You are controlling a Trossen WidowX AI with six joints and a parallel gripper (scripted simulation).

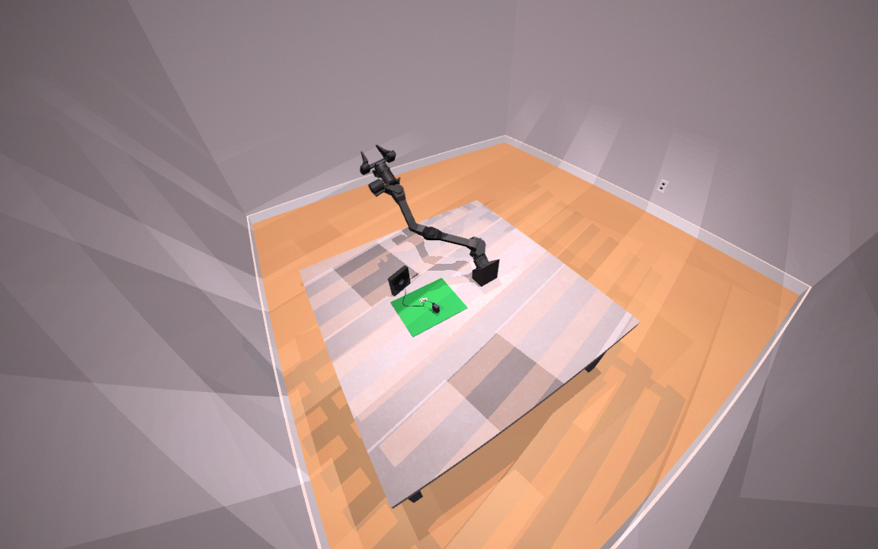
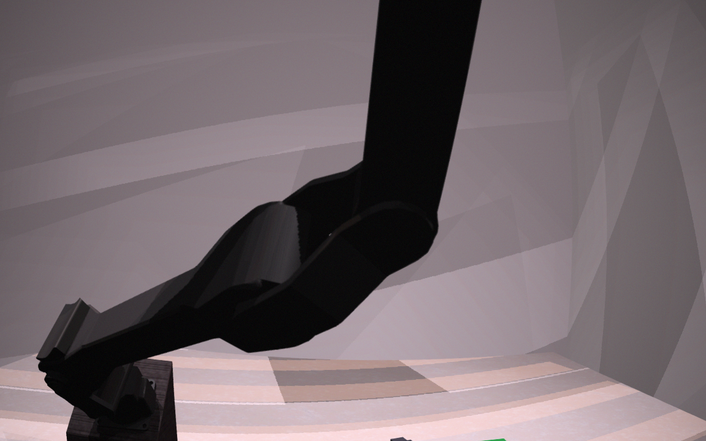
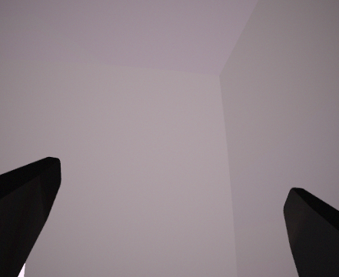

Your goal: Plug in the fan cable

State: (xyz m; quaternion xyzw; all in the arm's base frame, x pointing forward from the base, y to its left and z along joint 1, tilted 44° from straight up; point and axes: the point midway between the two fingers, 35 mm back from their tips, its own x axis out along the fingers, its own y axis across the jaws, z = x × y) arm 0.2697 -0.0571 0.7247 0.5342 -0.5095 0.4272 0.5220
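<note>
Now: the black fan cable plug 600 mm to the left of my gripper tip, 580 mm below it and 70 mm ahead of it. The rest, counted from my gripper tip: green board 610 mm below, 550 mm to the left, 80 mm ahead; then black fan 540 mm below, 380 mm to the left, 120 mm ahead; then white four-pin fan header 600 mm below, 510 mm to the left, 80 mm ahead.
</note>
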